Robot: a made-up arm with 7 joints.
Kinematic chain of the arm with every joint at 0, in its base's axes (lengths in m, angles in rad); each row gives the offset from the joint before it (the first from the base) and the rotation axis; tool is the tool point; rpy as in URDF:
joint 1: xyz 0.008 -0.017 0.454 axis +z
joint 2: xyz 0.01 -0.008 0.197 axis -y
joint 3: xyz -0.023 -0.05 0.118 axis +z
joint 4: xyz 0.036 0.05 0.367 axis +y
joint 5: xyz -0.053 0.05 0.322 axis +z
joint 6: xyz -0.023 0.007 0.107 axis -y
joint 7: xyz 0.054 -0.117 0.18 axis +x
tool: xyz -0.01 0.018 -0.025 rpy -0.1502 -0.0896 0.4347
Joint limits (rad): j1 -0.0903..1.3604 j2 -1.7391..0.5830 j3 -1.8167..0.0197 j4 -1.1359..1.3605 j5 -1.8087..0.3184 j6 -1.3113..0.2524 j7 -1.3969..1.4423
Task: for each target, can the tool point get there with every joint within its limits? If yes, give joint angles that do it. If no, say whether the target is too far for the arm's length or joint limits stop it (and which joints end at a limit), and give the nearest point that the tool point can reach.
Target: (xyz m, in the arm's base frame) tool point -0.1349 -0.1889 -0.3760
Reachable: no: joint limits stop it (at a limit: joint 1, joint 2, joint 4, joint 5, joint 7) | nearest point 0.3963 -0.1807 0.0116 | short by 0.658 m
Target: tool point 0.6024 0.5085 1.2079
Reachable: yes | joints 0.6616 -1.2465 -0.4399 -0.3172 -1.5561 -0.7398 -0.6535
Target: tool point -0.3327 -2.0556 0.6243
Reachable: no: too far | nearest point -0.1804 -0.8691 0.9114 | short by 1.230 m
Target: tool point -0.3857 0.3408 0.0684
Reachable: no: joint limits stop it (at a limit: joint 1, joint 2, joint 3, joint 4, joint 5, joint 6, joint 7) | nearest point -0.3345 0.6011 0.2954 | short by 0.349 m
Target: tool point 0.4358 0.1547 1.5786
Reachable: yes | joints 0.9780 -0.2578 -0.7403 0.5281 -0.7756 -0.4968 -1.0811
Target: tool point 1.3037 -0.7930 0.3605
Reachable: no: too far | nearest point 0.9921 -0.5509 0.4448 | short by 0.404 m
